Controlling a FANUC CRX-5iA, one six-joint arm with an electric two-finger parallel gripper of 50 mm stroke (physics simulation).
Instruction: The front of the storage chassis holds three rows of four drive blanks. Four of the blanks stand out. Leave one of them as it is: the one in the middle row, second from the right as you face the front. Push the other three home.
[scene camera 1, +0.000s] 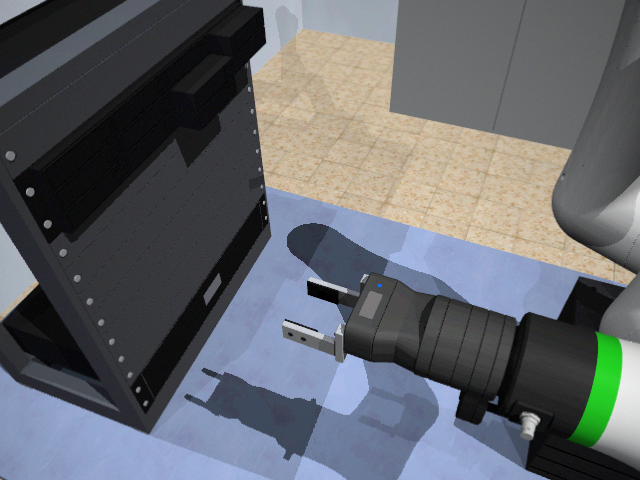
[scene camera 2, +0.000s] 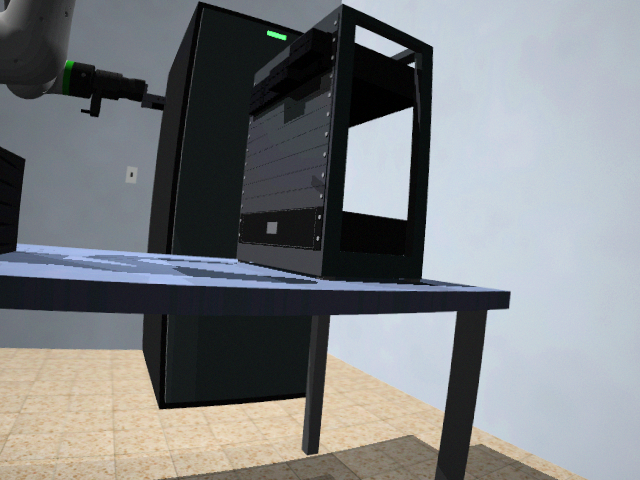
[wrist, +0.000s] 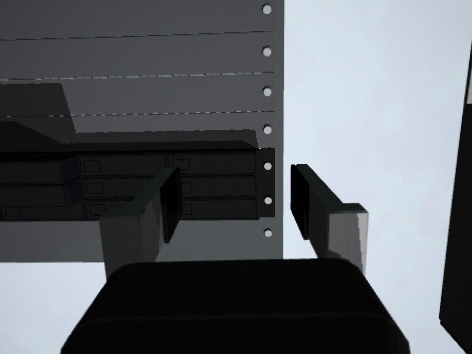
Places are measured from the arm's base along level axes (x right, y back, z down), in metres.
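Where they show: gripper, fingertip midpoint: (scene camera 1: 296, 306) (scene camera 2: 165, 104) (wrist: 236, 188).
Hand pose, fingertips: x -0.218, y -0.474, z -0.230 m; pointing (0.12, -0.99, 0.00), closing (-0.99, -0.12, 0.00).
Observation:
After its pixels a point has its place.
The storage chassis (scene camera 1: 98, 155) @[x -0.136, y -0.730, z -0.311 m] (wrist: 125, 165) @[x -0.047, y -0.724, z -0.271 m] is black, high in a rack. In the wrist view it shows upside down. In the second column from the right, the middle-row blank (scene camera 1: 214, 82) @[x 0.062, y -0.681, z -0.302 m] (wrist: 32, 195) @[x 0.049, y -0.682, z -0.298 m] and the bottom-row blank (scene camera 1: 214, 107) @[x 0.051, y -0.682, z -0.270 m] (wrist: 32, 172) @[x 0.045, y -0.682, z -0.270 m] stand out, while the top one looks flush. At the right end a dark block (scene camera 1: 248, 36) @[x 0.172, y -0.674, z -0.320 m] (scene camera 2: 309, 51) @[x 0.218, y -0.673, z -0.286 m] stands out from the top row; its lower limit is unclear. The two left columns look flush. My gripper (scene camera 1: 296, 308) @[x -0.218, y -0.474, z -0.230 m] (scene camera 2: 155, 100) @[x -0.218, y -0.474, z -0.230 m] (wrist: 236, 188) @[x -0.218, y -0.474, z -0.230 m] is open, empty and apart from the front, facing its left edge.
The rack (scene camera 1: 25, 242) @[x -0.238, y -0.772, z -0.261 m] (scene camera 2: 333, 206) @[x 0.265, y -0.736, z 0.055 m] stands on a blue table (scene camera 1: 227, 444) @[x -0.216, y -0.622, z 0.207 m] (scene camera 2: 310, 302) @[x 0.415, y -0.592, z 0.227 m], with grey panels and a labelled black panel (scene camera 1: 175, 341) @[x -0.116, y -0.744, z 0.093 m] (scene camera 2: 297, 227) @[x 0.150, y -0.725, z 0.100 m] below the chassis. A tall dark cabinet (scene camera 2: 217, 129) stands behind. A ribbed black block (scene camera 2: 9, 201) @[x -0.018, y -0.129, z 0.101 m] stands near the arm.

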